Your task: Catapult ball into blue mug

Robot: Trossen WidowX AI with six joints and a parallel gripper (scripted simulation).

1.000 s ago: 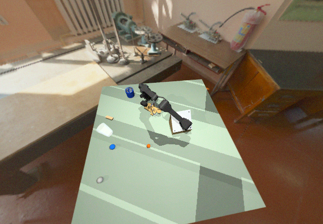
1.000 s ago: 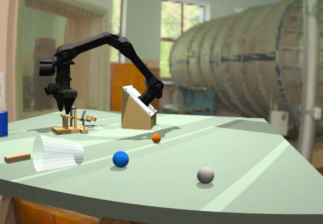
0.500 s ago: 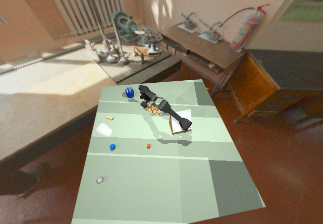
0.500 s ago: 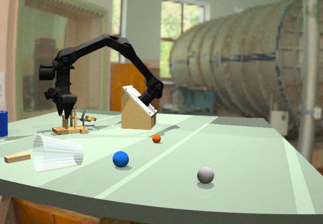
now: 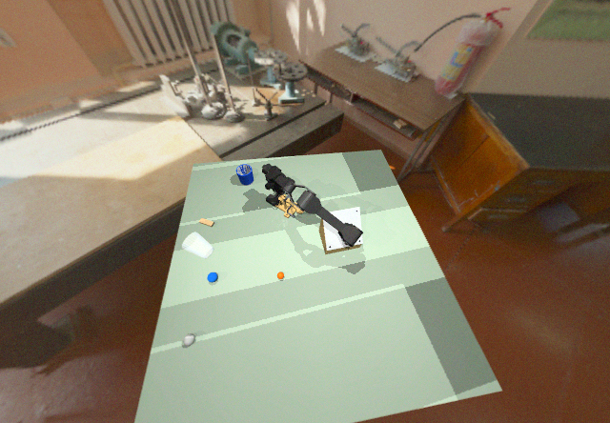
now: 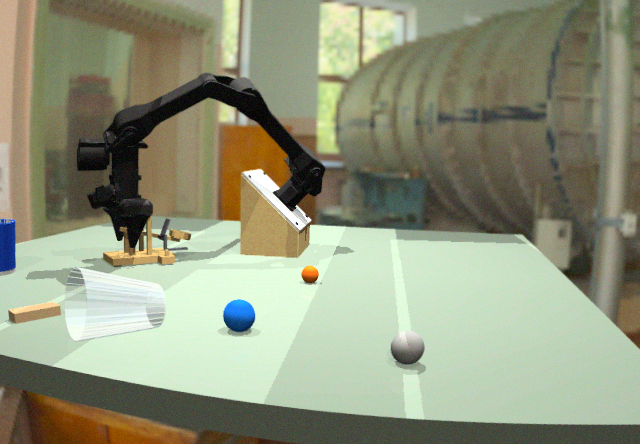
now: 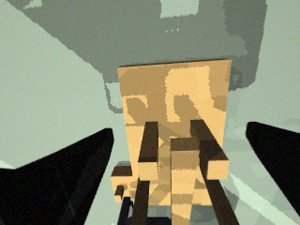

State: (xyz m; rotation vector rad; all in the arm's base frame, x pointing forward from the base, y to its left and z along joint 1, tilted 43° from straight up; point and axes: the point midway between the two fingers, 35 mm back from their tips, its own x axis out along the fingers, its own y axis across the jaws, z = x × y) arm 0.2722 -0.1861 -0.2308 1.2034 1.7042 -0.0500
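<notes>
Right now my gripper tip is 40 cm to the right of the orange ball, 7 cm short of it and 2 cm above it. The rest, counted from my gripper tip: blue mug: 21 cm to the right, 19 cm ahead, 1 cm below; wooden catapult: 6 cm to the left, 4 cm behind, 1 cm above; small wooden block: 42 cm ahead, 5 cm to the left, 3 cm below.
</notes>
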